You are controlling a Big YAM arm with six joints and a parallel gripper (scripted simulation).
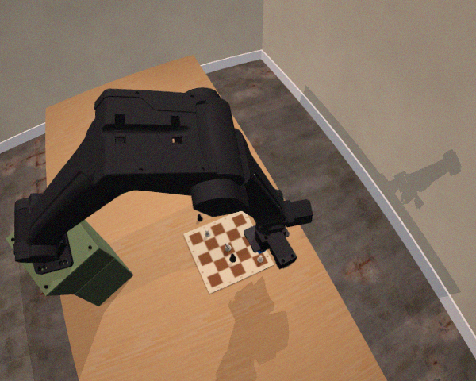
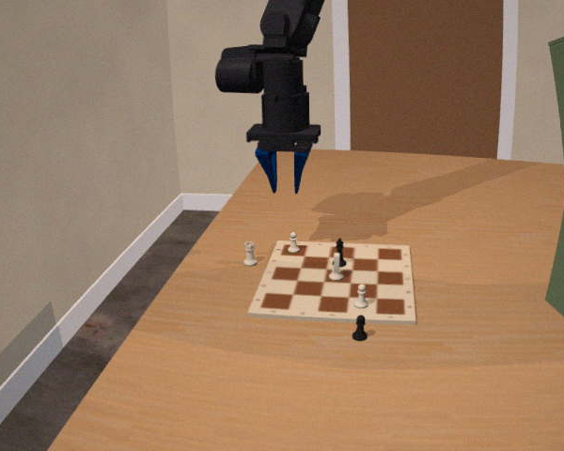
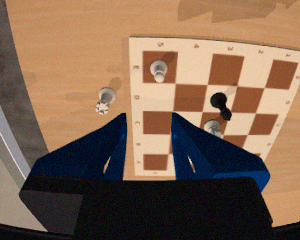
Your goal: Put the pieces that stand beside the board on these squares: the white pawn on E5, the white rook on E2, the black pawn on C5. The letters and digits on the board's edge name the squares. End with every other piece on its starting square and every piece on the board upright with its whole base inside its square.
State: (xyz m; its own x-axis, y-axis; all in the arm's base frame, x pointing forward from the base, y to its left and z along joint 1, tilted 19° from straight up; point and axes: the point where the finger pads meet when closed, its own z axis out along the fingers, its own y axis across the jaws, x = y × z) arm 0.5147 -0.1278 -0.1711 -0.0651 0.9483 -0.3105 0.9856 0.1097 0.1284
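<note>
The white rook lies 5 cm ahead of my hand, 4 cm to the left of it and 10 cm below it. Also, from my hand: tall black piece: 9 cm behind, 3 cm to the left, 9 cm below; tall white piece: 9 cm behind, 7 cm to the left, 9 cm below; chessboard: 9 cm behind, 7 cm to the left, 11 cm below.
</note>
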